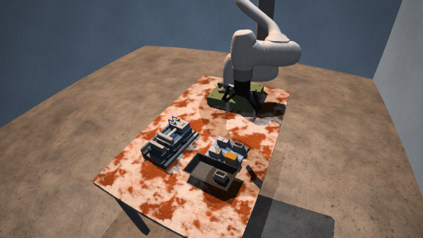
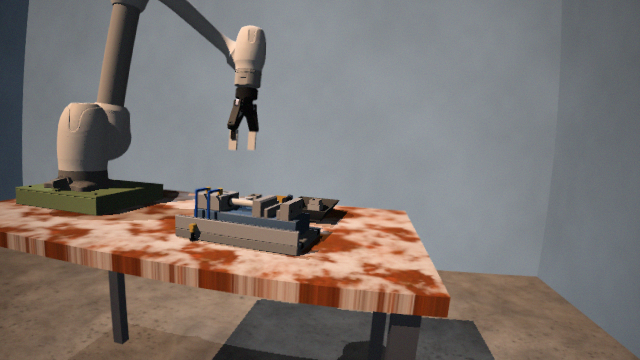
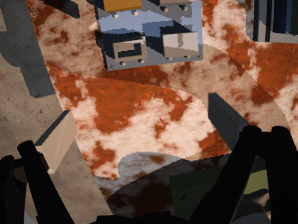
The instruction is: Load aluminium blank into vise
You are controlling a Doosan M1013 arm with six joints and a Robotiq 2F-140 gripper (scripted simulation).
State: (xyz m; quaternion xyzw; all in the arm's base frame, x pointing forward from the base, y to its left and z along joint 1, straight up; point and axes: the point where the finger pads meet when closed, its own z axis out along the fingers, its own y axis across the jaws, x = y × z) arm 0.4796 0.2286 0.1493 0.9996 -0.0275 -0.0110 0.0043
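The brass blank is 18 cm below my hand, 14 cm ahead of it and 1 cm to the left of it. Round my hand: infeed plate (20 cm below, 9 cm ahead, 4 cm to the right); aluminium blank (18 cm below, 13 cm ahead, 8 cm to the right); piston rod (34 cm to the right, 15 cm ahead, 13 cm below).
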